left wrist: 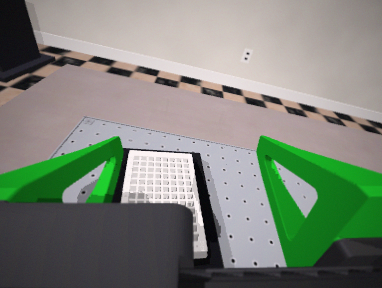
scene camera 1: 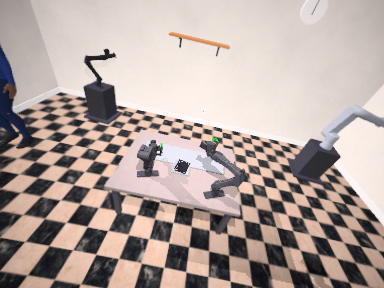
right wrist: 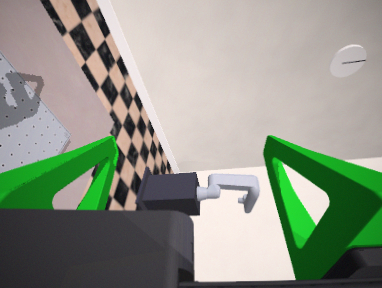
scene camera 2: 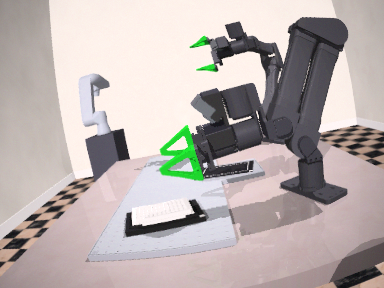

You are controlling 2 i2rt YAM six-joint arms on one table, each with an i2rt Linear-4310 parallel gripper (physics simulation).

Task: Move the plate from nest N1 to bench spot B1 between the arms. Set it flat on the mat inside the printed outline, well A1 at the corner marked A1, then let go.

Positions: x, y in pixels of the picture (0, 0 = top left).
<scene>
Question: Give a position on a white well plate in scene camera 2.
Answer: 171, 210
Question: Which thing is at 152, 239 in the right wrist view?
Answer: My right gripper.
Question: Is my left gripper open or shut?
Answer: Open.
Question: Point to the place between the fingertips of my left gripper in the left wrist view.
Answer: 190, 143
</scene>
